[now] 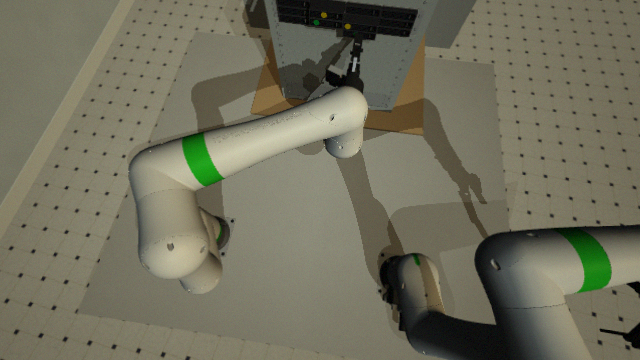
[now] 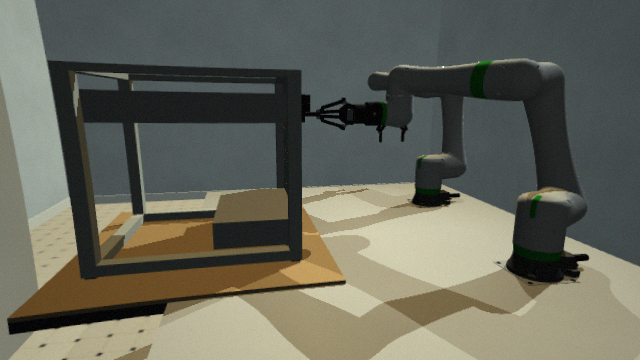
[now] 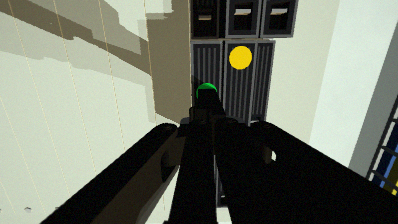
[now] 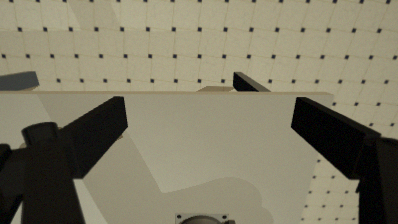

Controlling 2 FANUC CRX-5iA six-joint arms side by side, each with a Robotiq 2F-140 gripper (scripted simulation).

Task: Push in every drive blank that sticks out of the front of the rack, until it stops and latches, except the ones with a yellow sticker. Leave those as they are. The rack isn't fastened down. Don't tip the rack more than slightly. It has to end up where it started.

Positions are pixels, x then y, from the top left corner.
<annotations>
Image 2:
my left gripper: 302, 114
grey rack: 255, 217
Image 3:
my left gripper: 206, 103
grey rack: 87, 87
green-stickered blank: 206, 56
yellow-stickered blank: 239, 56
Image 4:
my right gripper: 209, 112
</annotations>
